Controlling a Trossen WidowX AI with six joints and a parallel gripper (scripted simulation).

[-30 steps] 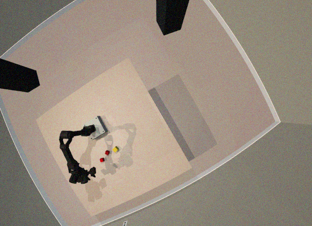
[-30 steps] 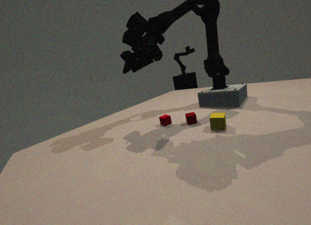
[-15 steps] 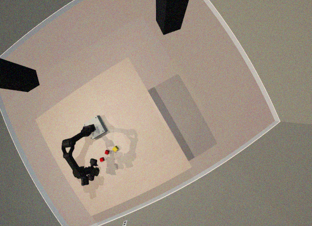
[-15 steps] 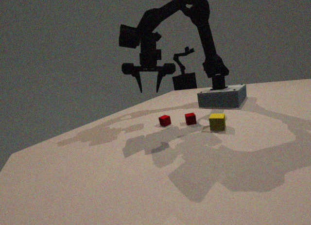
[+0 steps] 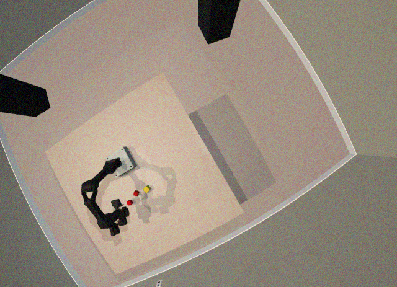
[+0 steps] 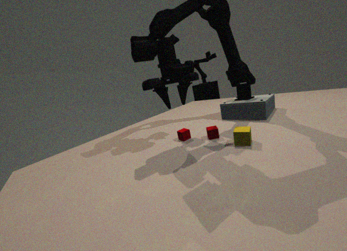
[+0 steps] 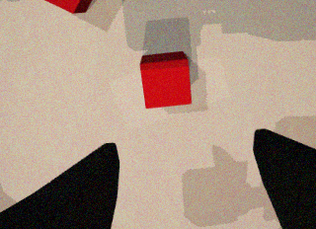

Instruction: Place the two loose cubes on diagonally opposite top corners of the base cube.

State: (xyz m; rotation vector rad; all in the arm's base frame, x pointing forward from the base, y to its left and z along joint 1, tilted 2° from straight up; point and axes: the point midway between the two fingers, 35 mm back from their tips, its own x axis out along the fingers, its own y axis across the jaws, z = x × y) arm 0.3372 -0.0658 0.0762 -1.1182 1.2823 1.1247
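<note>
Right now my gripper tip is 6 cm past the yellow base cube, 19 cm to the right of it and 10 cm above it. From my gripper tip the other things lie so: red cube: 6 cm behind, 9 cm to the left, 10 cm below.
</note>
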